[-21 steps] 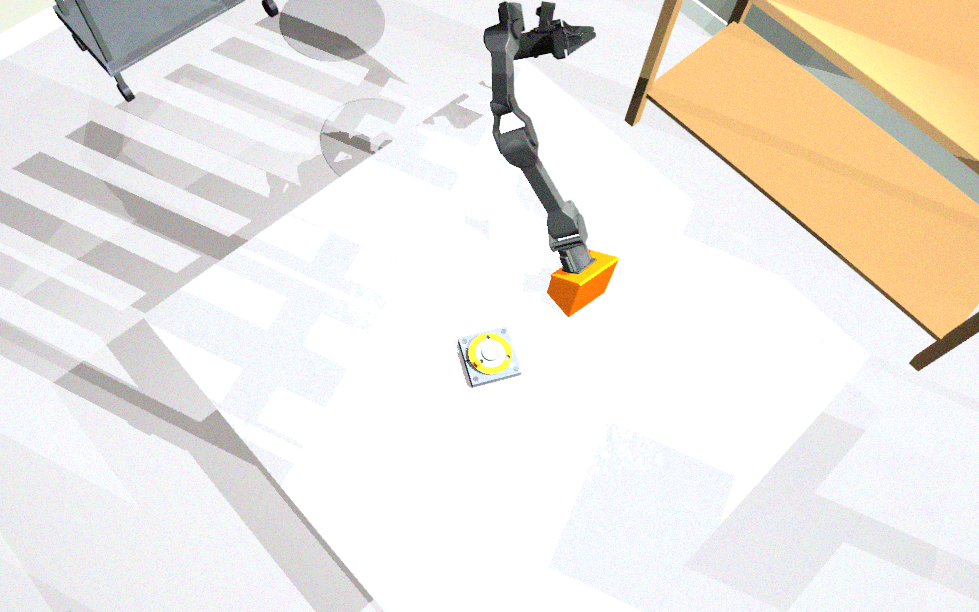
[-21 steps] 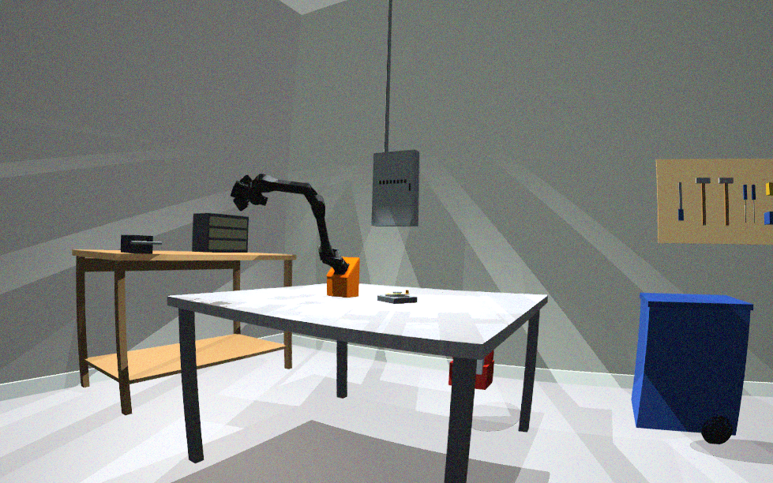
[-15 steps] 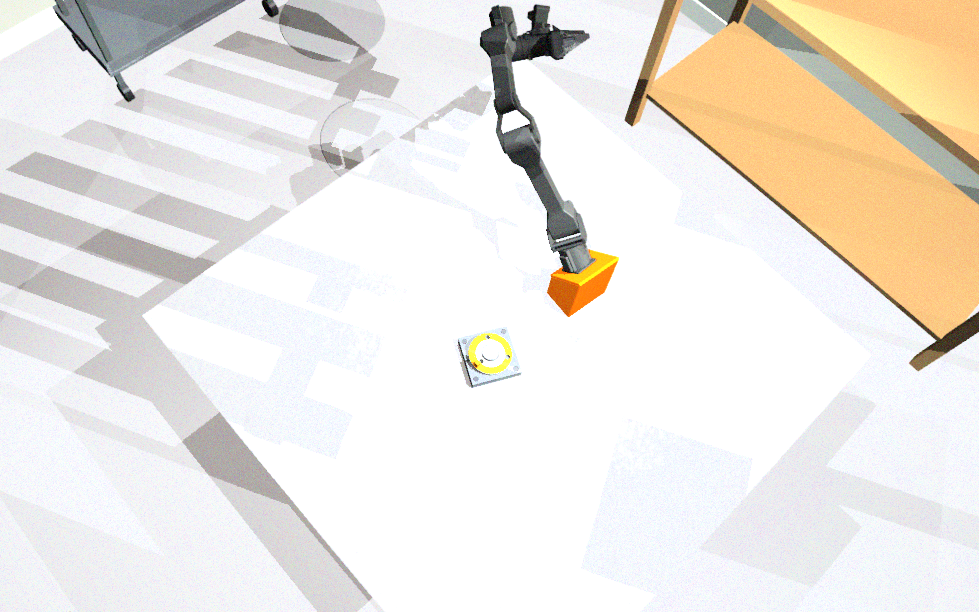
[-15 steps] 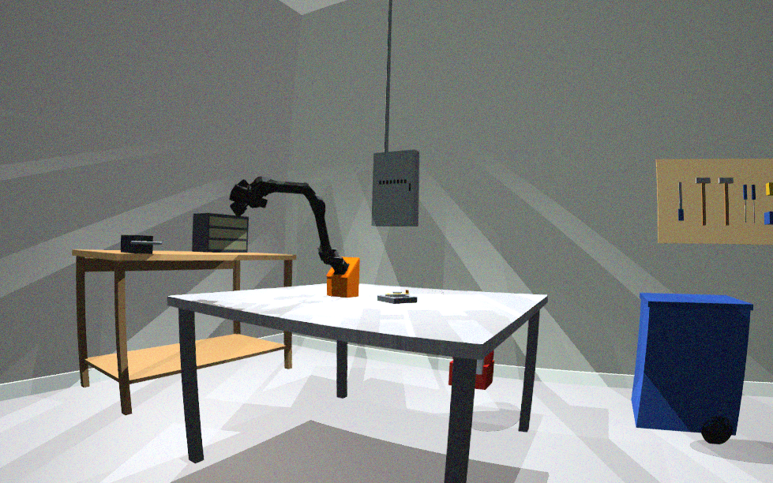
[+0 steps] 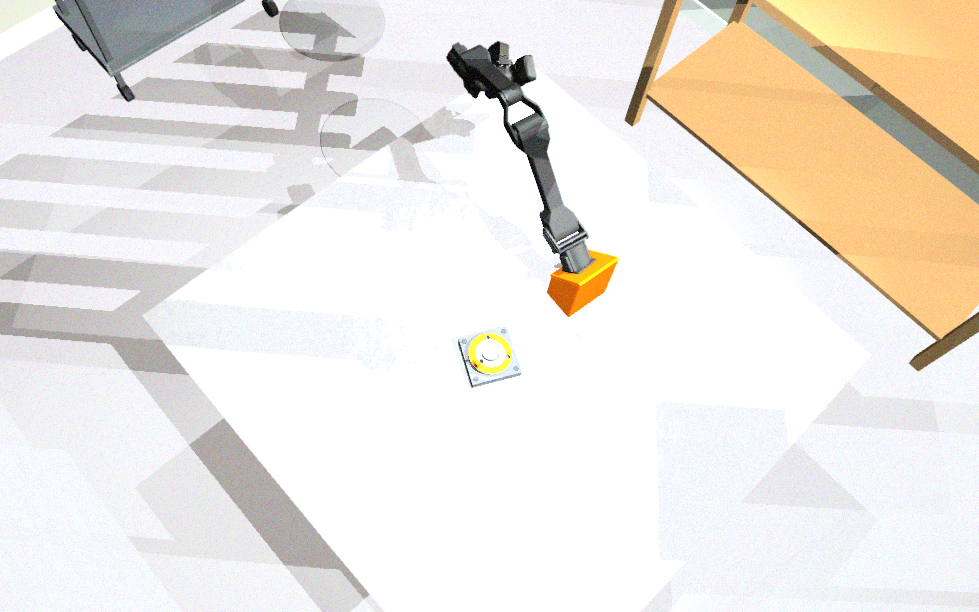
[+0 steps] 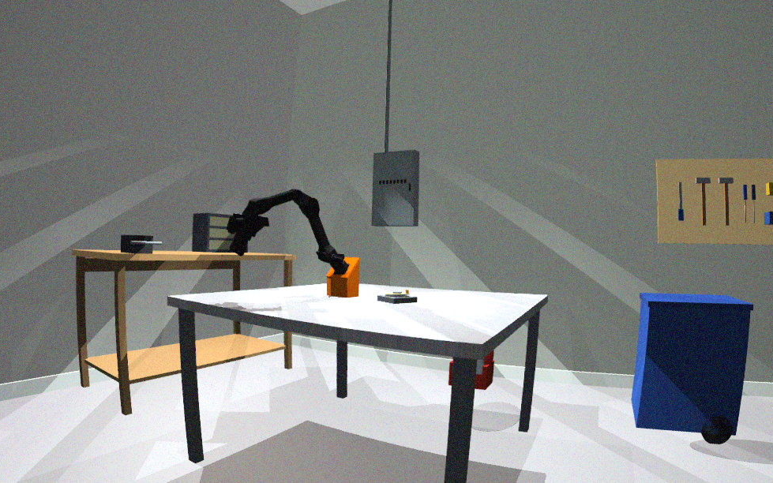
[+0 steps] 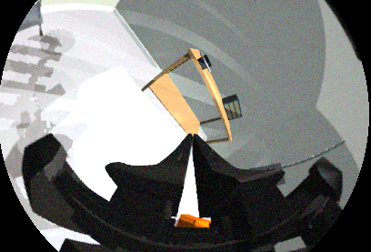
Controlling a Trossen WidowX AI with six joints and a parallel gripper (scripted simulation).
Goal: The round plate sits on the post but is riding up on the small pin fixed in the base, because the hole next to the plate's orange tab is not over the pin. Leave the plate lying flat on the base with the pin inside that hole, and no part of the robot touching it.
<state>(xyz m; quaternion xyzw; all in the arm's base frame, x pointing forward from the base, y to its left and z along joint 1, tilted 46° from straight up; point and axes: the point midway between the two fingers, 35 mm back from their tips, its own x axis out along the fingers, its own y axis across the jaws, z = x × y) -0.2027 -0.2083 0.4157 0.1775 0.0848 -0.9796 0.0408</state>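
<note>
The square grey base is 530 mm ahead of my gripper tip, 440 mm to the left of it and 210 mm below it.
</note>
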